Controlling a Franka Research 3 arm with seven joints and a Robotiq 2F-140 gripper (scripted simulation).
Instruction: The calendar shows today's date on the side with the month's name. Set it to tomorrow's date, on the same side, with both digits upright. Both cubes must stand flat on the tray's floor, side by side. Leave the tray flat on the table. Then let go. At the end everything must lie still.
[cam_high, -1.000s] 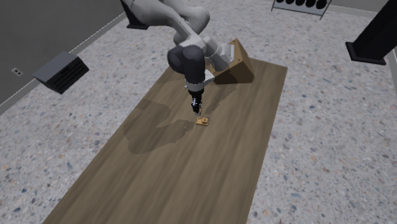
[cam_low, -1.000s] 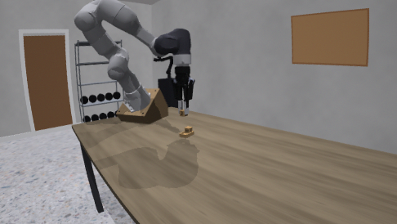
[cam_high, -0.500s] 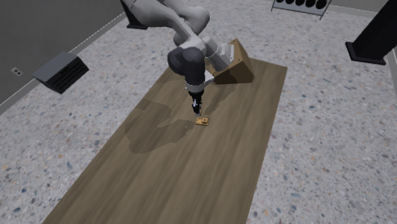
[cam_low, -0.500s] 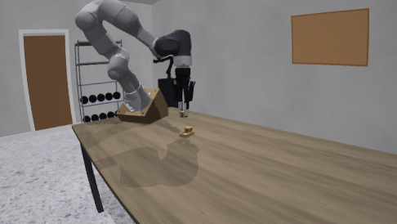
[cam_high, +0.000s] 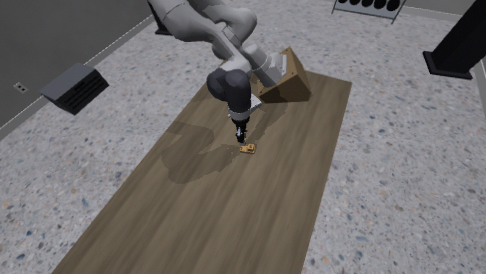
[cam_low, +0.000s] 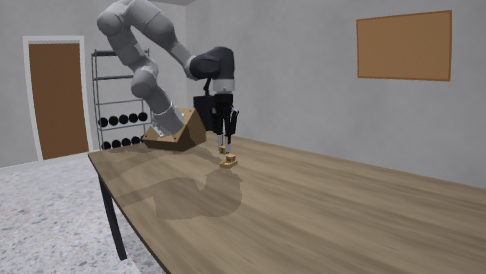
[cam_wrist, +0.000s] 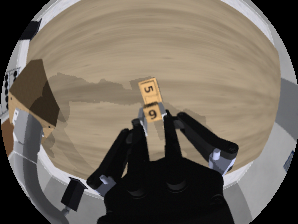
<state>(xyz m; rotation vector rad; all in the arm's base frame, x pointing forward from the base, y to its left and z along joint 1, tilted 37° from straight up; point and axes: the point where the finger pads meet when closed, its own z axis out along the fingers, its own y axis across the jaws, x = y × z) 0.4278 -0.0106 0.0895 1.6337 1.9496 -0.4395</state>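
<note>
Right now the tray is 90 mm below my hand and 20 mm to the left of it. The rest, counted from my hand: cube (30 mm below).
</note>
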